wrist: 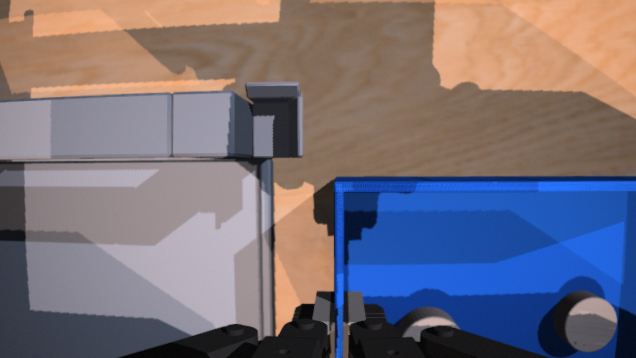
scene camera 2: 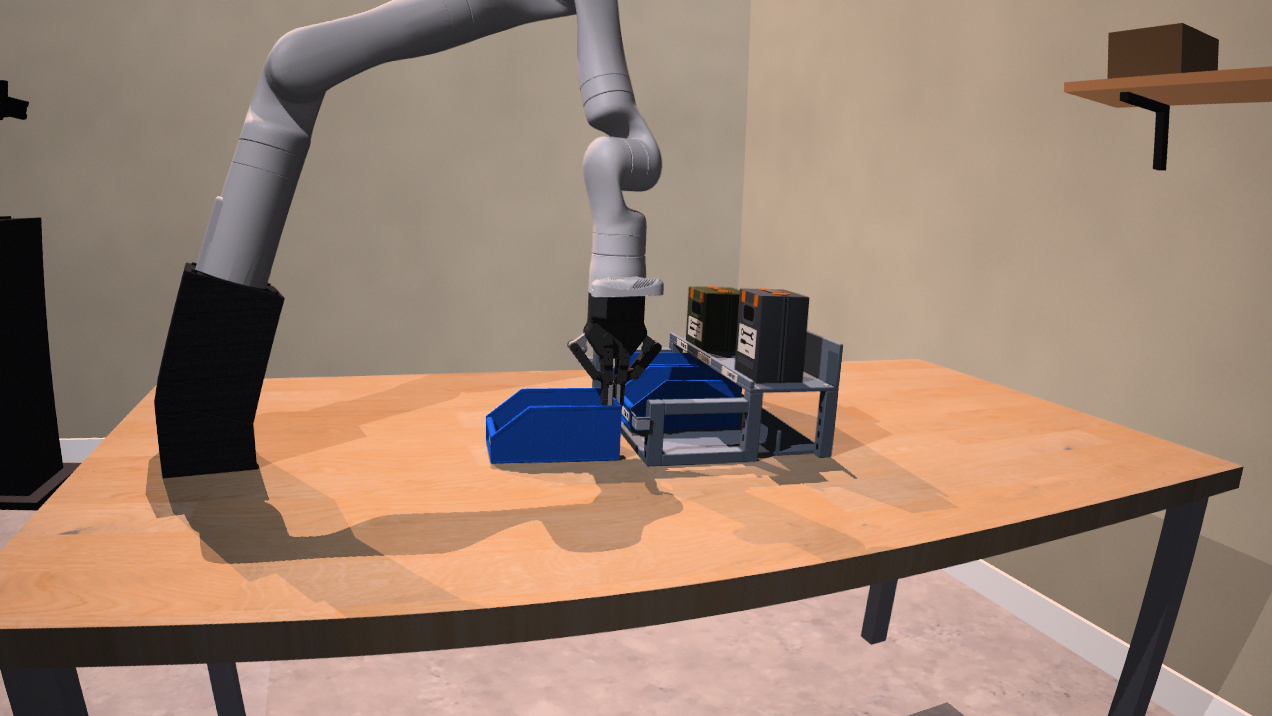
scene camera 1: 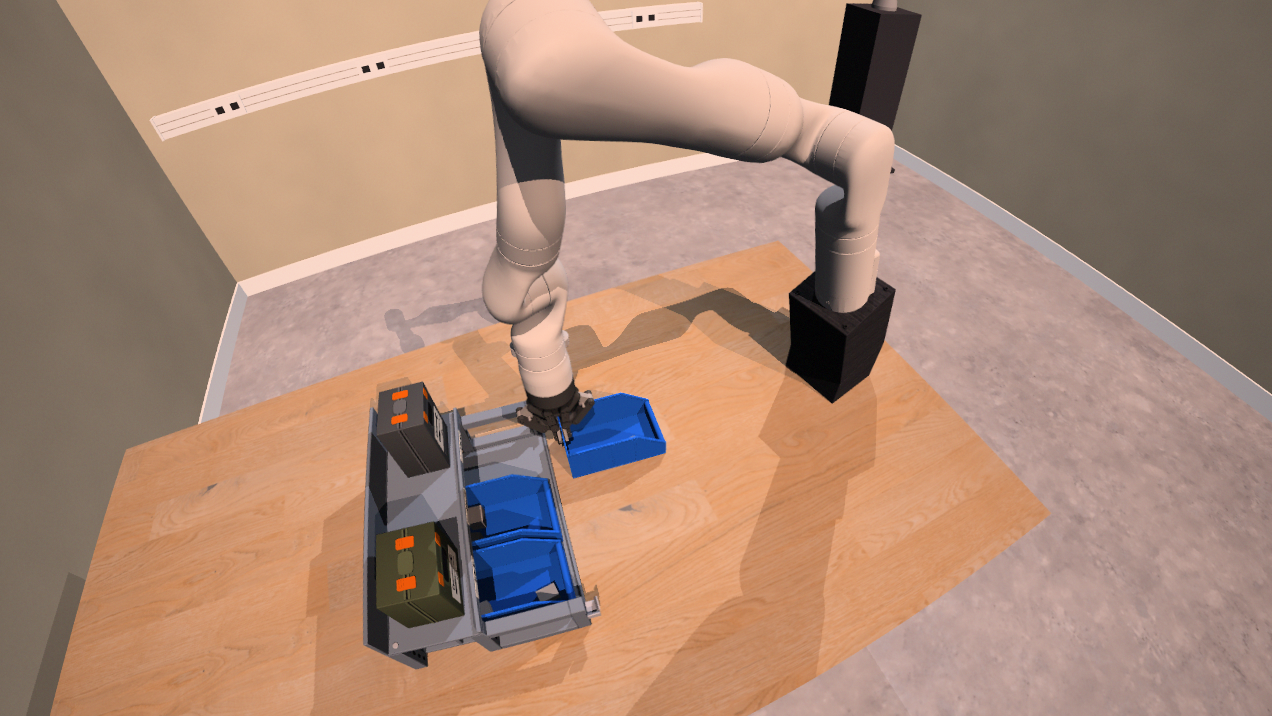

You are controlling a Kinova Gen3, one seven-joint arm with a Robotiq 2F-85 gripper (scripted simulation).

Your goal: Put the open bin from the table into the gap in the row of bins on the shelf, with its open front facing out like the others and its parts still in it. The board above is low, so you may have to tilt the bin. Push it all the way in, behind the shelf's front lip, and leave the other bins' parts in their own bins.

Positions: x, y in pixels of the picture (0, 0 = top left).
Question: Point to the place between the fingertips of the gripper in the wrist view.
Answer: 339, 317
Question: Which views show the blue bin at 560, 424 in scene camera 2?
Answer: The wrist view, scene camera 2 and scene camera 1: all of them.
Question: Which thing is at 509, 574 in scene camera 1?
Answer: A blue bin.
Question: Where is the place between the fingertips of the gripper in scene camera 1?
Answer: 563, 438
